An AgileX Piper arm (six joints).
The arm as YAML. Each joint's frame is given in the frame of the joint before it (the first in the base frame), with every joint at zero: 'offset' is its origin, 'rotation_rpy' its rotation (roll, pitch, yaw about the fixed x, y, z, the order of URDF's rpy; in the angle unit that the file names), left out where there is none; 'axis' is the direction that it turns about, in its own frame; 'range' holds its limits. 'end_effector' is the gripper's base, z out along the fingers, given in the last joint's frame.
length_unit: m
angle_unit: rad
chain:
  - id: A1
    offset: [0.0, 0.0, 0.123]
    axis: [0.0, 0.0, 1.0]
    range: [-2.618, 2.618]
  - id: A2
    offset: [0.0, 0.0, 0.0]
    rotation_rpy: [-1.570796, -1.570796, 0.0]
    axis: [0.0, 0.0, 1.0]
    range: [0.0, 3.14]
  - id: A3
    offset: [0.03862, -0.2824, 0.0]
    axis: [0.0, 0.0, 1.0]
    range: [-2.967, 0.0]
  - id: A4
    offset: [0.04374, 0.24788, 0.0]
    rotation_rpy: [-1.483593, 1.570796, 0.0]
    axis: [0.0, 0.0, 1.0]
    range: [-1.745, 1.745]
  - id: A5
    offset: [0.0, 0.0, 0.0]
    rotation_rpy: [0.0, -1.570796, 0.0]
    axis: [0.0, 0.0, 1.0]
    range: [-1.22, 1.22]
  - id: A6
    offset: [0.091, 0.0, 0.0]
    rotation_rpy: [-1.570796, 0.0, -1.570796]
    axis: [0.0, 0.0, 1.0]
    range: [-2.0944, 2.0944]
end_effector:
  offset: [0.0, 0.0, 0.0]
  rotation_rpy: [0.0, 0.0, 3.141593]
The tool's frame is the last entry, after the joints.
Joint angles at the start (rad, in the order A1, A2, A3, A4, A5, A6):
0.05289, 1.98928, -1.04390, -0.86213, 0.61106, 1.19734
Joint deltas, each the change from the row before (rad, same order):
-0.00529, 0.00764, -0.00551, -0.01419, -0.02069, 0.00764
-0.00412, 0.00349, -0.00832, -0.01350, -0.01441, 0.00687
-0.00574, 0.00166, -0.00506, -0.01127, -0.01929, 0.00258
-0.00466, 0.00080, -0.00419, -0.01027, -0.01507, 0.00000
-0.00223, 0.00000, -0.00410, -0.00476, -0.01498, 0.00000
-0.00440, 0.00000, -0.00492, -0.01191, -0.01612, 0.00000
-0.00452, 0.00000, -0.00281, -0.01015, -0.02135, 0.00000
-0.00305, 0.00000, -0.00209, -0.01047, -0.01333, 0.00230
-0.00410, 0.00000, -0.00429, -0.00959, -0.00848, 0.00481
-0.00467, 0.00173, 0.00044, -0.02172, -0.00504, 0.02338
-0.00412, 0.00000, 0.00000, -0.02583, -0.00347, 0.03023
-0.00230, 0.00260, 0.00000, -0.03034, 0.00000, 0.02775
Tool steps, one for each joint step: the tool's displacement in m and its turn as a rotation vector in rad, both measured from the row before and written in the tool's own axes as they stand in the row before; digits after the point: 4 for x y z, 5 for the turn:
-0.0023, 0.0009, 0.0025, -0.01329, -0.01186, -0.00042
-0.0034, 0.0006, 0.0007, -0.01076, -0.01505, 0.00120
-0.0029, 0.0001, 0.0008, -0.01452, -0.01392, -0.00059
-0.0025, 0.0000, 0.0005, -0.01122, -0.01210, -0.00339
-0.0021, 0.0008, -0.0001, -0.01349, -0.01051, -0.00055
-0.0029, 0.0001, 0.0001, -0.01249, -0.01449, -0.00467
-0.0024, 0.0003, 0.0003, -0.01692, -0.01357, -0.00401
-0.0017, 0.0001, 0.0002, -0.00988, -0.01046, -0.00363
-0.0023, -0.0005, 0.0001, -0.00559, -0.01006, 0.00128
-0.0009, -0.0014, 0.0012, 0.00156, -0.00812, 0.00705
-0.0014, -0.0015, 0.0005, 0.00242, -0.01128, 0.01049
-0.0008, -0.0010, 0.0011, 0.00575, -0.01022, 0.00145

